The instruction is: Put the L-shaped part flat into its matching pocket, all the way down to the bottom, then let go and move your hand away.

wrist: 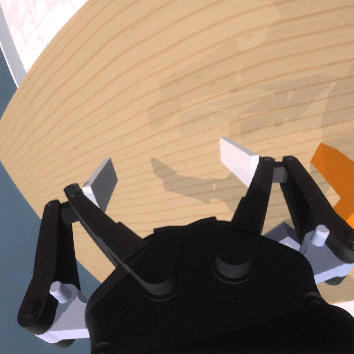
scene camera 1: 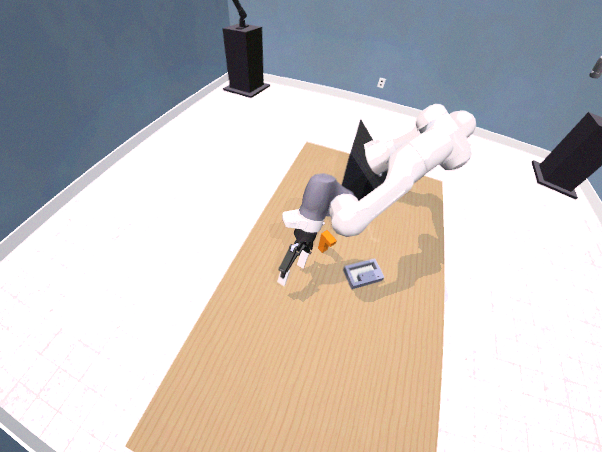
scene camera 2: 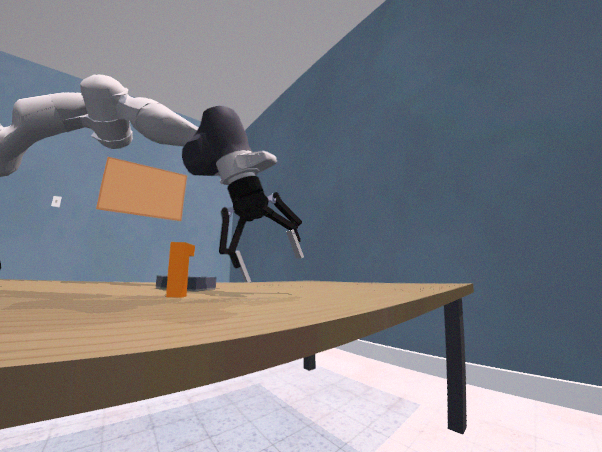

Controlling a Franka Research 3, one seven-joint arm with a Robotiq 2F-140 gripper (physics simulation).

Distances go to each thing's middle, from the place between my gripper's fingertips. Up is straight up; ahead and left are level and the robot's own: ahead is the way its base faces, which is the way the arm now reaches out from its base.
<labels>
My gripper is now 19 cm past the orange L-shaped part [scene camera 2: 177, 279], 6 cm to the right of it and 1 cm above it. Also, from my hand: grey pocket block [scene camera 1: 364, 273] (25 cm to the left, 16 cm behind, 4 cm below).
</labels>
